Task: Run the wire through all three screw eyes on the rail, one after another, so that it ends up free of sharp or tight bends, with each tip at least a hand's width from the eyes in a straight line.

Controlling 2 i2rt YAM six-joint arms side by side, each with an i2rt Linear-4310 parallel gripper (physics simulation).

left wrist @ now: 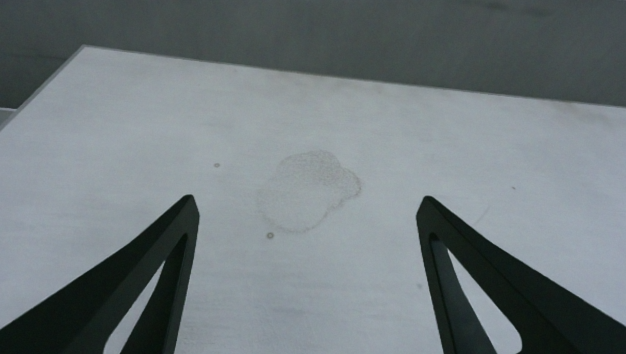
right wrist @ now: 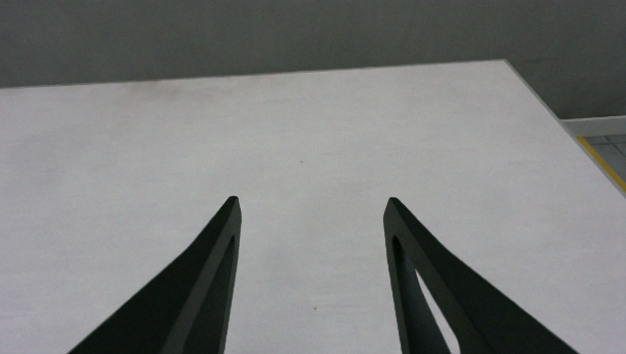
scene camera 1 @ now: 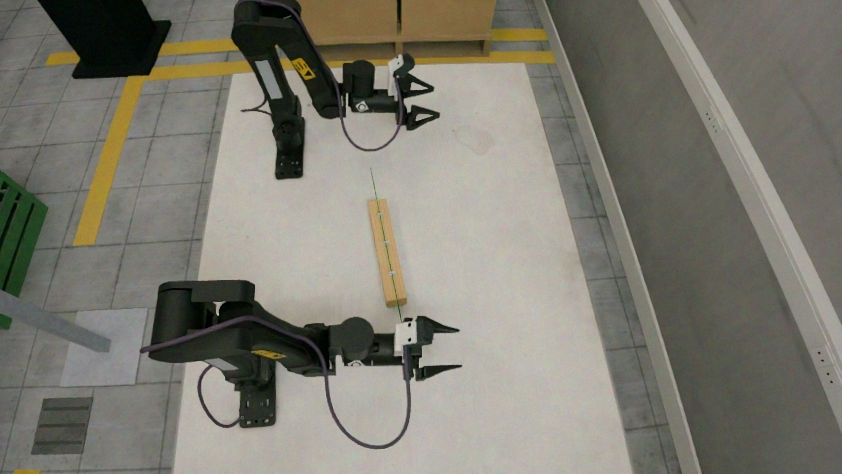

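Where they show: left gripper, between the fingertips: [left wrist: 310,204] [scene camera 1: 436,101]; right gripper, between the fingertips: [right wrist: 313,206] [scene camera 1: 460,348]; left arm's base, origin of its link: [scene camera 1: 290,148]; right arm's base, origin of its link: [scene camera 1: 258,376].
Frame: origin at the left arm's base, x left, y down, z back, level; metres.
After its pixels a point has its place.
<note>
A thin green wire [scene camera 1: 373,183] {x -0.178, y -0.067, z -0.216 m} runs lengthwise over the wooden rail [scene camera 1: 380,259] {x -0.364, y -0.044, z -0.220 m} in scene camera 1 and looks to pass through the three screw eyes [scene camera 1: 380,215] {x -0.264, y -0.068, z -0.225 m} [scene camera 1: 386,243] {x -0.326, y -0.044, z -0.236 m} [scene camera 1: 392,273] {x -0.399, y -0.044, z -0.244 m}. Its upper stretch looks straight and sticks out past the rail's upper end. Its lower stretch goes out of sight at the right gripper, so the lower tip is hidden. My left gripper [scene camera 1: 436,101] {x 0.007, y -0.133, z -0.383 m} [left wrist: 310,204] {x 0.007, y -0.133, z -0.383 m} is open and empty, above and right of the rail. My right gripper [scene camera 1: 460,348] {x -0.597, y -0.145, z -0.354 m} [right wrist: 313,206] {x -0.597, y -0.145, z -0.354 m} is open and empty, below and right of the rail's lower end.
The white table top [scene camera 1: 500,264] {x -0.380, y 0.000, z -0.496 m} [left wrist: 125,125] {x 0.189, y 0.000, z -0.560 m} [right wrist: 450,125] {x -0.774, y 0.000, z -0.551 m} carries both arm bases at its left side. A grey wall [scene camera 1: 677,206] runs along the right. A cardboard box [scene camera 1: 447,17] stands beyond the upper edge. A faint stain [scene camera 1: 474,139] [left wrist: 310,190] marks the table.
</note>
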